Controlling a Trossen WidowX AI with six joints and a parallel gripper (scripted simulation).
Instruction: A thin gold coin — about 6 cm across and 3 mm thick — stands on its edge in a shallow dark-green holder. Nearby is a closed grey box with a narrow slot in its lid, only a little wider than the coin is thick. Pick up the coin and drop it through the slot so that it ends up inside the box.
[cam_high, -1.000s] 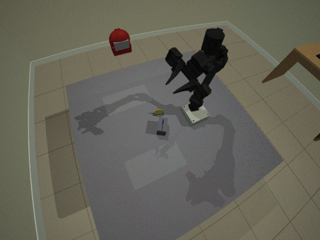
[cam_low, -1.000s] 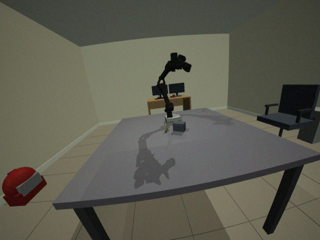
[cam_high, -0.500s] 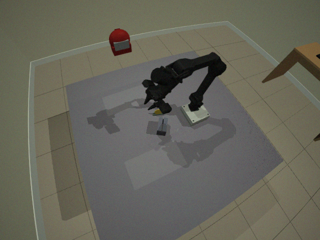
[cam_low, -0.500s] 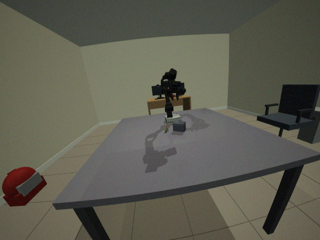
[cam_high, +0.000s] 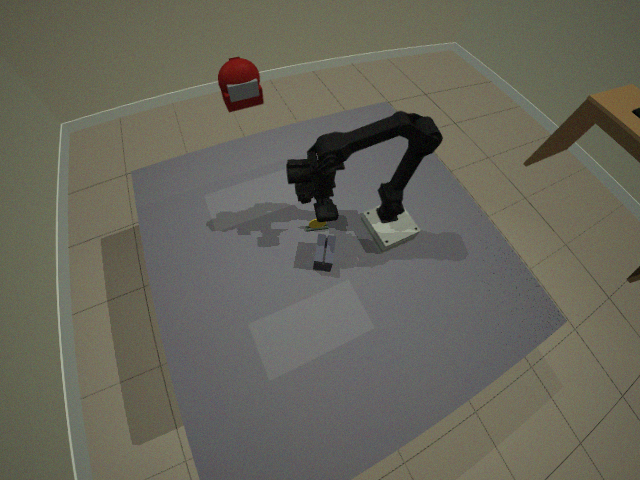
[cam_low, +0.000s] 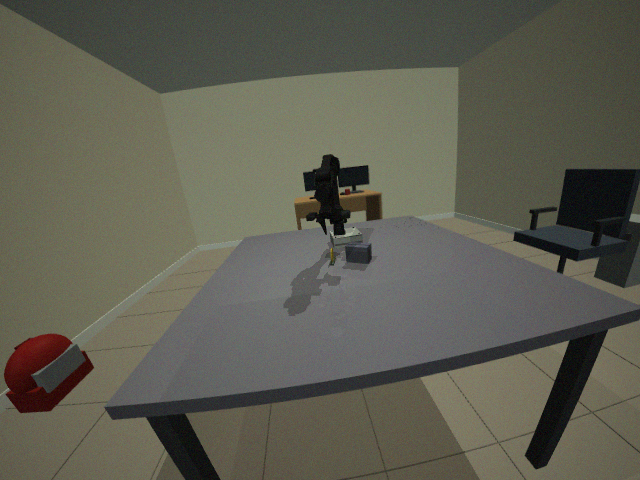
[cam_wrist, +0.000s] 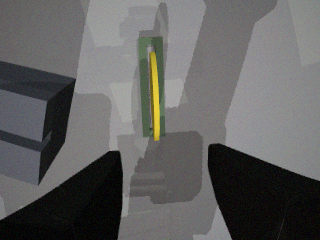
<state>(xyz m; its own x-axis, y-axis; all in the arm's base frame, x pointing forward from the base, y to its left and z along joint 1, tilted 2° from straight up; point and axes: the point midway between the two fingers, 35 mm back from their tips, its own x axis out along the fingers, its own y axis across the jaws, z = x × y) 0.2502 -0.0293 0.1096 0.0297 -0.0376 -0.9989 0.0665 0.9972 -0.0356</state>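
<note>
The gold coin lies 10 cm below my gripper tip.
</note>
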